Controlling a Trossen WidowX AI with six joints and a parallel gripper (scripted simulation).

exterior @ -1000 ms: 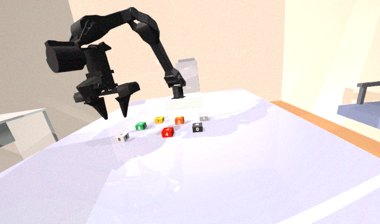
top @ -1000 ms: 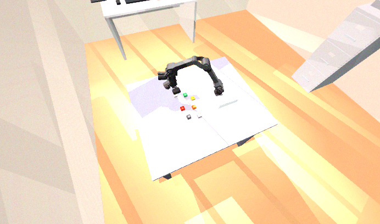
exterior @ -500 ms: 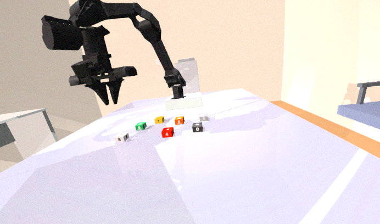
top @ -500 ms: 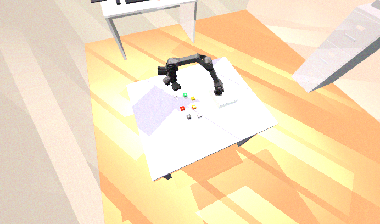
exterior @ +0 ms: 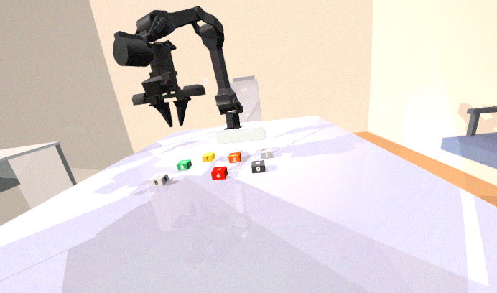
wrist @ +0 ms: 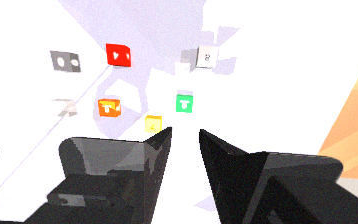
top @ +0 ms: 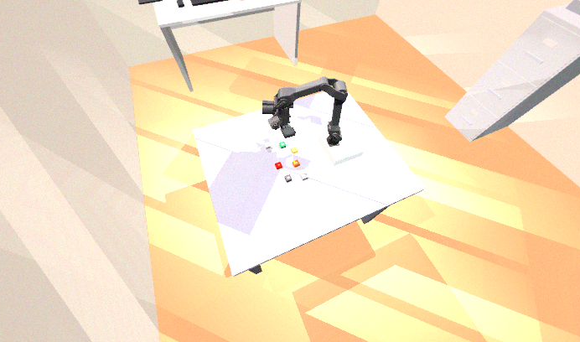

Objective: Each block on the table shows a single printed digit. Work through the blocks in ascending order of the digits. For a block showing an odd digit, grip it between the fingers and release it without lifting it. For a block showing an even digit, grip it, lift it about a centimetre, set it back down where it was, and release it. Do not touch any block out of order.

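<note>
Now: gripper tip 110 mm above the green block. Also, from my gripper tip: white block: 100 mm ahead, 20 mm to the right, 110 mm below; then yellow block: 60 mm behind, 50 mm to the left, 110 mm below; then red block: 60 mm ahead, 140 mm to the left, 110 mm below.
</note>
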